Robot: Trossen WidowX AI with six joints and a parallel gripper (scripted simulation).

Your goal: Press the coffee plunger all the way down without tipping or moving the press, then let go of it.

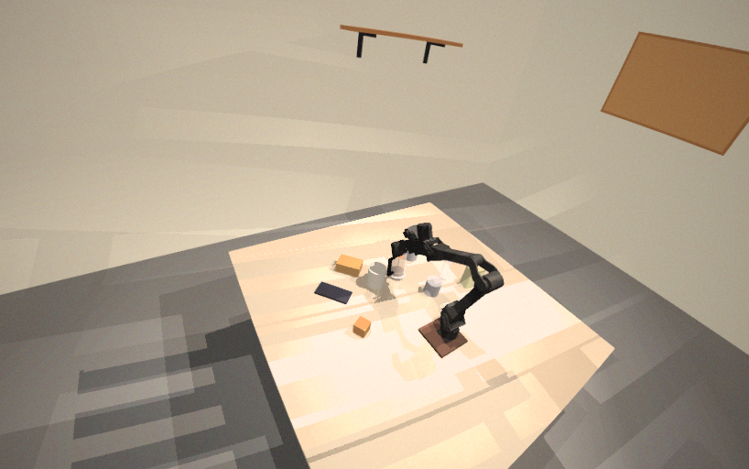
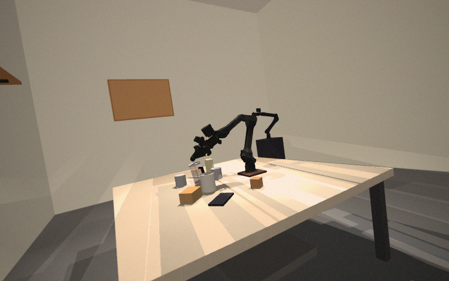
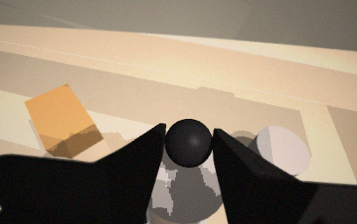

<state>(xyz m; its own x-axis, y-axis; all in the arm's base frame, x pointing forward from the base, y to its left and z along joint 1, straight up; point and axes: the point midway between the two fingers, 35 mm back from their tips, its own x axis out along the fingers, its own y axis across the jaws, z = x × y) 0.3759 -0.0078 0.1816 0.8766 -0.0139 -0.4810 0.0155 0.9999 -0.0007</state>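
My gripper tip is 9 cm above the coffee press, 2 cm to the right of it and 2 cm past it. From my gripper tip the other things lie so: small orange cube: 31 cm to the left, 23 cm behind, 15 cm below; then dark flat slab: 32 cm to the left, 17 cm below, 1 cm behind; then orange box: 19 cm to the left, 15 cm below, 9 cm ahead.
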